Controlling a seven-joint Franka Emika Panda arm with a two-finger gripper.
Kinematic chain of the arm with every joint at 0, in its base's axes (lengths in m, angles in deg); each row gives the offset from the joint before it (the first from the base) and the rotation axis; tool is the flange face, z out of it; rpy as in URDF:
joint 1: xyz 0 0 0.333 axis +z
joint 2: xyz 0 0 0 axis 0.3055 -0.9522 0
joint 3: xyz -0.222 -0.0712 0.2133 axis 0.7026 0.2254 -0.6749
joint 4: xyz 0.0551 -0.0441 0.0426 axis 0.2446 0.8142 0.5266
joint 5: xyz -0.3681 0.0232 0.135 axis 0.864 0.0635 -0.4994
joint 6: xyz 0 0 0 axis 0.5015 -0.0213 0.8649
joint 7: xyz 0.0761 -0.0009 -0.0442 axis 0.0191 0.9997 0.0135
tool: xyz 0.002 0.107 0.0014 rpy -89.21 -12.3 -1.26
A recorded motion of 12 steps. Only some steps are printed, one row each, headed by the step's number.
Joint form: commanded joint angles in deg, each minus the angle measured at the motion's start. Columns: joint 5, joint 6, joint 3, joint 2, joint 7, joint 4, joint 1.
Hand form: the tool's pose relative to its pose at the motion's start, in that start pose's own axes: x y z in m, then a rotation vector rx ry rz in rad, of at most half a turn. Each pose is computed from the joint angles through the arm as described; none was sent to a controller.
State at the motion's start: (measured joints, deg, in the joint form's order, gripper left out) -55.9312 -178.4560 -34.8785 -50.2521 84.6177 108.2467 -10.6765
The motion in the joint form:
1: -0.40 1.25 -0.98 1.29 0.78 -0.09 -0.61
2: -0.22 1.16 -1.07 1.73 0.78 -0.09 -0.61
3: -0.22 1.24 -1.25 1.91 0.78 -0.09 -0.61
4: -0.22 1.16 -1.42 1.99 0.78 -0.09 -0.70
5: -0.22 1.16 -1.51 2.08 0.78 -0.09 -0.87
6: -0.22 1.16 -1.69 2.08 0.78 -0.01 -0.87
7: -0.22 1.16 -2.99 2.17 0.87 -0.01 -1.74
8: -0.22 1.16 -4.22 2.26 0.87 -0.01 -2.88
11: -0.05 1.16 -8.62 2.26 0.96 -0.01 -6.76
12: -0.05 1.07 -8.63 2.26 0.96 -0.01 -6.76
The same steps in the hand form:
1: -0.0083 0.0034 -0.0112 0.0096 -0.0064 0.0073
2: -0.0099 0.0046 -0.0155 0.0144 0.0016 0.0057
3: -0.0117 0.0042 -0.0171 0.0160 0.0025 0.0025
4: -0.0124 0.0038 -0.0180 0.0180 0.0044 0.0011
5: -0.0121 0.0047 -0.0188 0.0193 0.0053 0.0025
6: -0.0134 0.0035 -0.0182 0.0183 0.0043 -0.0006
7: -0.0165 0.0008 -0.0191 0.0196 0.0052 -0.0065
8: -0.0173 0.0006 -0.0199 0.0209 0.0061 -0.0081
11: -0.0205 -0.0027 -0.0199 0.0190 0.0079 -0.0157
12: -0.0204 -0.0029 -0.0201 0.0201 0.0090 -0.0159

